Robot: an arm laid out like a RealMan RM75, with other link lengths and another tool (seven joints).
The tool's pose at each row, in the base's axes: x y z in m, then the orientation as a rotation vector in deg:
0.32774 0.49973 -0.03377 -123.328 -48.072 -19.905
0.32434 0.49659 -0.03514 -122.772 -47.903 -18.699
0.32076 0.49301 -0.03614 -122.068 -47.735 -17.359
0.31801 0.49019 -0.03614 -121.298 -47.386 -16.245
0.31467 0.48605 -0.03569 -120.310 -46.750 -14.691
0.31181 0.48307 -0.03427 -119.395 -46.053 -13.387
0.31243 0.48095 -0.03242 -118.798 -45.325 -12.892
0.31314 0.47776 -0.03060 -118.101 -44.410 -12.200
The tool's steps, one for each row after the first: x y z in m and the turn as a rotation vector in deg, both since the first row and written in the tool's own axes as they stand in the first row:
-0.00463 0.00001 -0.00138 0.944 -0.510 0.418
-0.00940 -0.00011 -0.00333 2.063 -1.063 0.855
-0.01273 -0.00061 -0.00538 3.181 -1.385 1.338
-0.01687 -0.00113 -0.00871 4.676 -1.815 2.135
-0.01965 -0.00244 -0.01182 6.022 -2.093 2.911
-0.01924 -0.00208 -0.01465 6.812 -1.936 3.501
-0.01926 -0.00114 -0.01827 7.776 -1.804 4.278

